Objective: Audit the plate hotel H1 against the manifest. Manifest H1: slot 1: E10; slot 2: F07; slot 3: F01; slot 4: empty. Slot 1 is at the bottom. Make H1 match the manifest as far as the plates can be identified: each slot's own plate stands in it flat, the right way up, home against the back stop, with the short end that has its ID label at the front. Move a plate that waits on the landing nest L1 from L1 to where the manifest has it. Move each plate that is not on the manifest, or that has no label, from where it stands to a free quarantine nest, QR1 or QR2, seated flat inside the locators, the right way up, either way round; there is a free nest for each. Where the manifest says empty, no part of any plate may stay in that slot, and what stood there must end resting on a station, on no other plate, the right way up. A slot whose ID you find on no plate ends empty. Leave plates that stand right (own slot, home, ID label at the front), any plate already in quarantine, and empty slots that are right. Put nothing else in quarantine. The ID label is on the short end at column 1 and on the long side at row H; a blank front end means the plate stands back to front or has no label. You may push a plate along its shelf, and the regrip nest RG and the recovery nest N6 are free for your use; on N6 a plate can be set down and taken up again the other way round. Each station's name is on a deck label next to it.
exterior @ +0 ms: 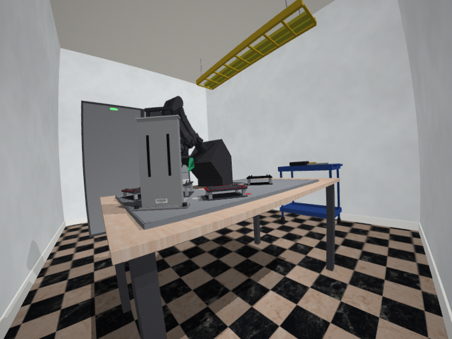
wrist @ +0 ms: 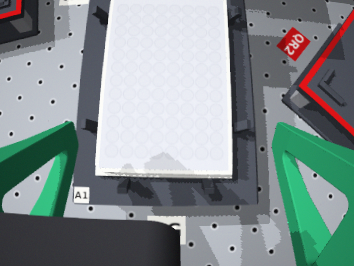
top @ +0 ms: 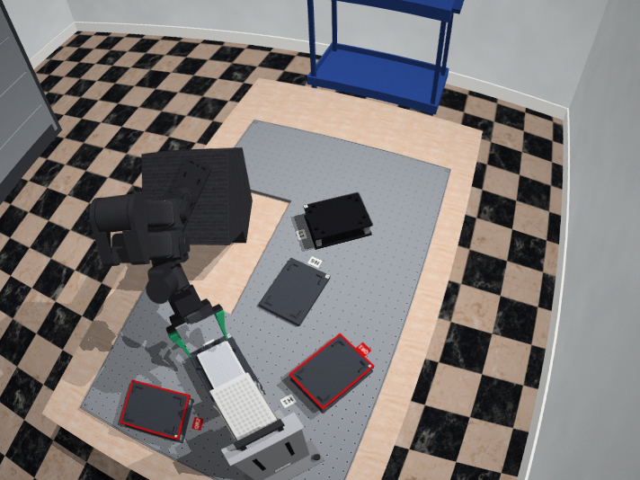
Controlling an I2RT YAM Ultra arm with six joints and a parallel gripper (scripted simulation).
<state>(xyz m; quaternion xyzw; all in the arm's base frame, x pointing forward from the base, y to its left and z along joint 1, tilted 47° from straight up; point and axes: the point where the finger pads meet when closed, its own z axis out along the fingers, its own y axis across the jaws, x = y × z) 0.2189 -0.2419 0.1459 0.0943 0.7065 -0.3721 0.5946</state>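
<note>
The RG nest lies 6 cm below my hand, 4 cm ahead of it and 3 cm to the right of it. From my hand the other things lie so: red-framed quarantine nest QR1: 27 cm ahead, 8 cm to the left, 8 cm below; red-framed quarantine nest QR2: 19 cm to the right, 8 cm below, 8 cm behind; H1 deck label: 20 cm ahead, 12 cm below, 2 cm to the right.
</note>
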